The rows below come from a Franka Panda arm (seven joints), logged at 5 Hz.
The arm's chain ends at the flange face. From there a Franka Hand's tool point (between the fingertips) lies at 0.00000 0.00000 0.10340 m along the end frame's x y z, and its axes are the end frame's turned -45 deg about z.
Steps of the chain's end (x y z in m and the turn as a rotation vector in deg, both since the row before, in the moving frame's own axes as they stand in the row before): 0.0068, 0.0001, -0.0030, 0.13, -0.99, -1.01; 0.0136, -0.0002, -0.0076, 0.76, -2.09, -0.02; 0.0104, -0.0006, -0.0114, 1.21, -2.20, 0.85
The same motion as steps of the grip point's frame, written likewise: 0.0036, 0.0035, -0.0030, 0.79, -0.61, -1.01; 0.0081, 0.0058, -0.0077, 2.02, -0.94, -0.02; 0.0065, 0.0026, -0.0115, 2.41, -0.70, 0.85
